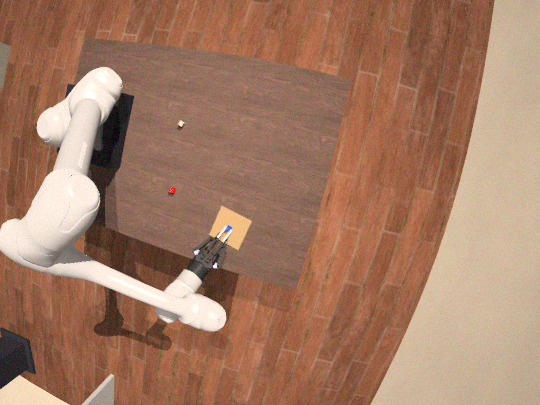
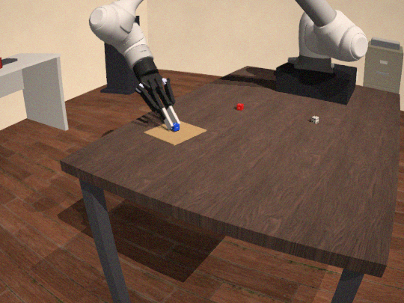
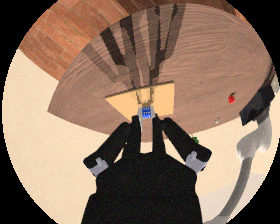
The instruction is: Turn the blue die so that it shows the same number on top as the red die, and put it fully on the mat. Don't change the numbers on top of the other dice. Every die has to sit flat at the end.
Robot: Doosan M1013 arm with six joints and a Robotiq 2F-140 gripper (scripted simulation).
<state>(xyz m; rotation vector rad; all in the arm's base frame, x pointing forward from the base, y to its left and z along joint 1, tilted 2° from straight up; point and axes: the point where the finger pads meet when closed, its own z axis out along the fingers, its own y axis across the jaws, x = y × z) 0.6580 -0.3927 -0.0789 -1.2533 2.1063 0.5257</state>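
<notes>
My gripper is now 2 cm to the right of the blue die, 2 cm above it and 1 cm short of it. From my hand the other things lie so: white die (44 cm to the left, 23 cm behind, 3 cm below); tan mat (4 cm below, 2 cm to the left, 1 cm ahead); red die (25 cm behind, 15 cm to the left, 3 cm below).
</notes>
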